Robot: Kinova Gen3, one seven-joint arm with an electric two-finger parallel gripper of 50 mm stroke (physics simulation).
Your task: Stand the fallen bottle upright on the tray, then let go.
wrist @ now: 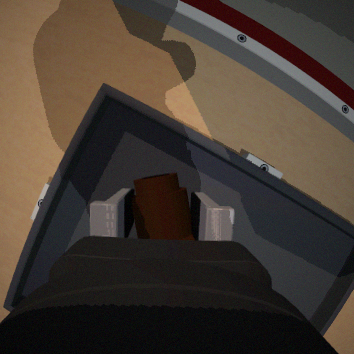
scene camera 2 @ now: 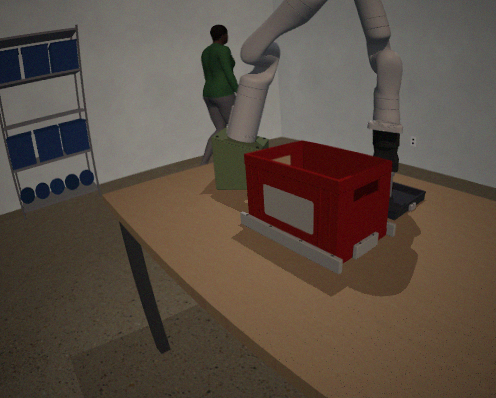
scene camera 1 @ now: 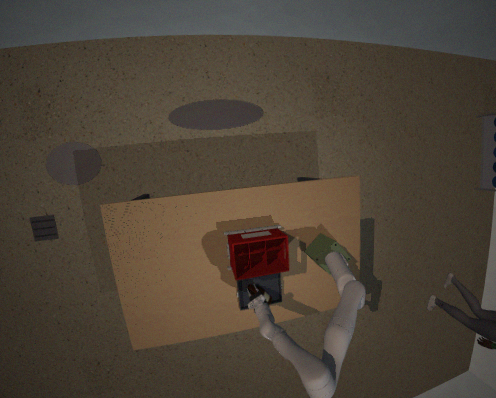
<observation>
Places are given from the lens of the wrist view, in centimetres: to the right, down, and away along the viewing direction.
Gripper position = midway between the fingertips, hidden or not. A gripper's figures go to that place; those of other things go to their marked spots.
gripper (wrist: 161, 207): -1, 2, 18
brown bottle (wrist: 160, 208): -1, 2, 16
</observation>
